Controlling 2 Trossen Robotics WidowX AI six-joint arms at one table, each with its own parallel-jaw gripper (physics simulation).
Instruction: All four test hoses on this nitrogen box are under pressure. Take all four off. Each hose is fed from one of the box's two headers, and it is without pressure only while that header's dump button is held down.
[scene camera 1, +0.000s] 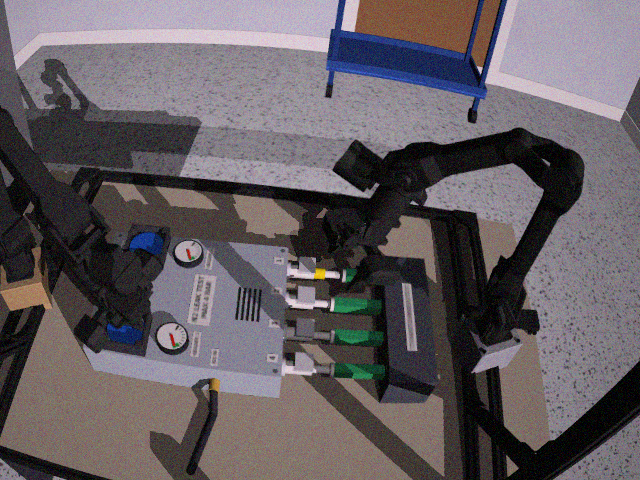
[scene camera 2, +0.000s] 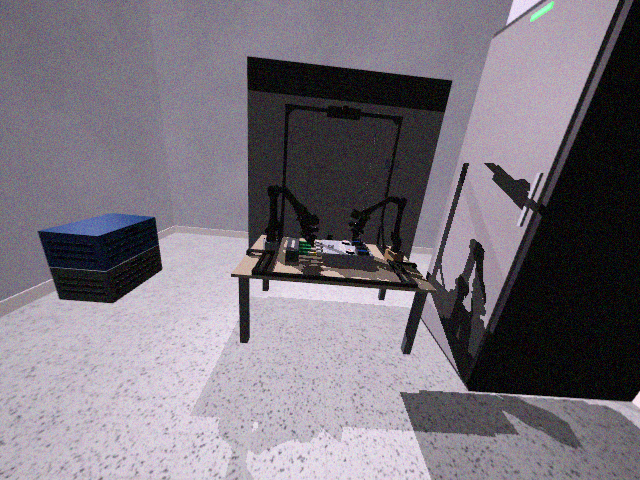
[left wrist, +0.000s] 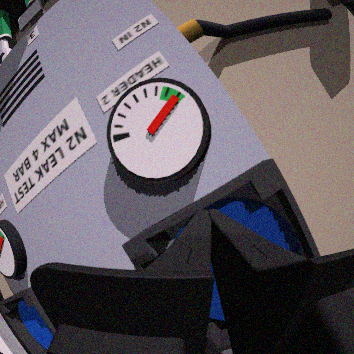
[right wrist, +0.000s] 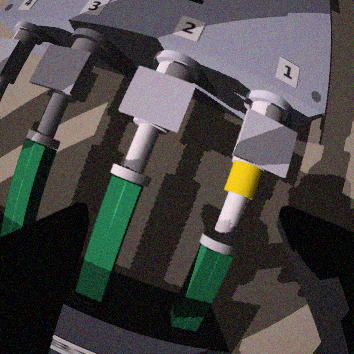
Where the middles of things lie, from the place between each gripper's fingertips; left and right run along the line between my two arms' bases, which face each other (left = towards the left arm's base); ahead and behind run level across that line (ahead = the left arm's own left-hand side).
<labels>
Right now the dark manifold block (scene camera 1: 408, 351) is 45 cm to the right of my left hand, 12 cm ahead of it and 7 cm below it.
Now: the dark manifold block 6 cm behind my right hand, 13 cm to the right of it and 6 cm below it.
</labels>
